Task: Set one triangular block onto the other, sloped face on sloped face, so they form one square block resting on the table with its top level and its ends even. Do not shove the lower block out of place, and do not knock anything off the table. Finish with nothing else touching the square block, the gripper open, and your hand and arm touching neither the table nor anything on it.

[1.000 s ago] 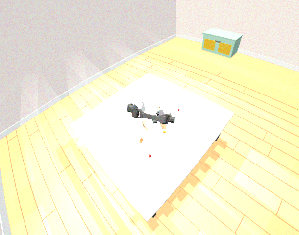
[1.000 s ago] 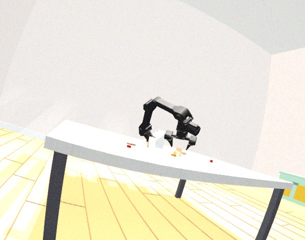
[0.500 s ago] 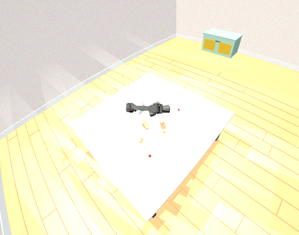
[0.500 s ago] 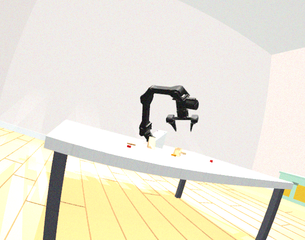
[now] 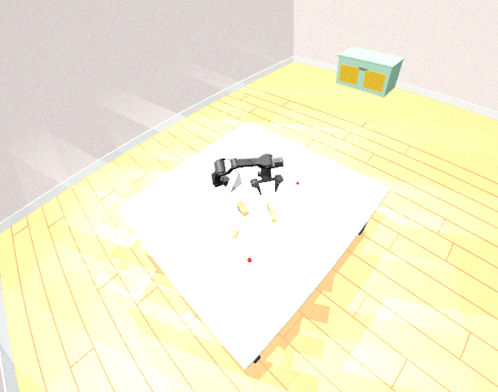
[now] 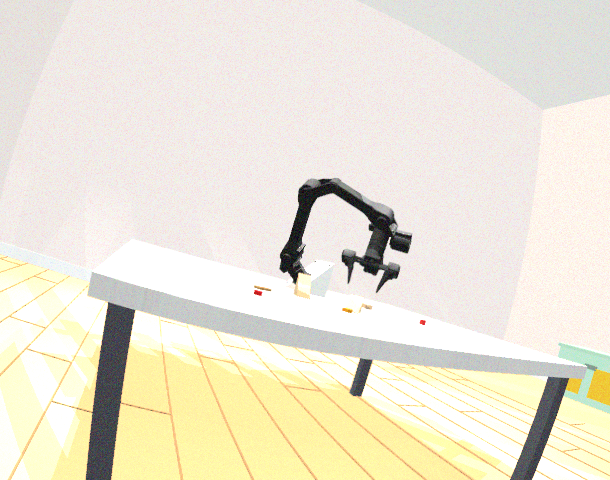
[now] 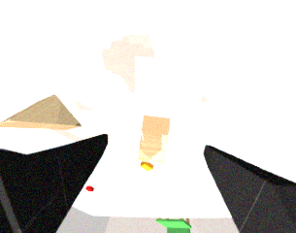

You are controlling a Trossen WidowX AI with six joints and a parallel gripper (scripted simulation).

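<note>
My gripper tip is now 60 mm short of the tan triangular block, 40 mm to the left of it and 50 mm above it. From my gripper tip the other things lie so: orange piece (120 mm ahead, 90 mm to the right, 60 mm below); then tan stick (180 mm behind, 120 mm to the left, 60 mm below).
</note>
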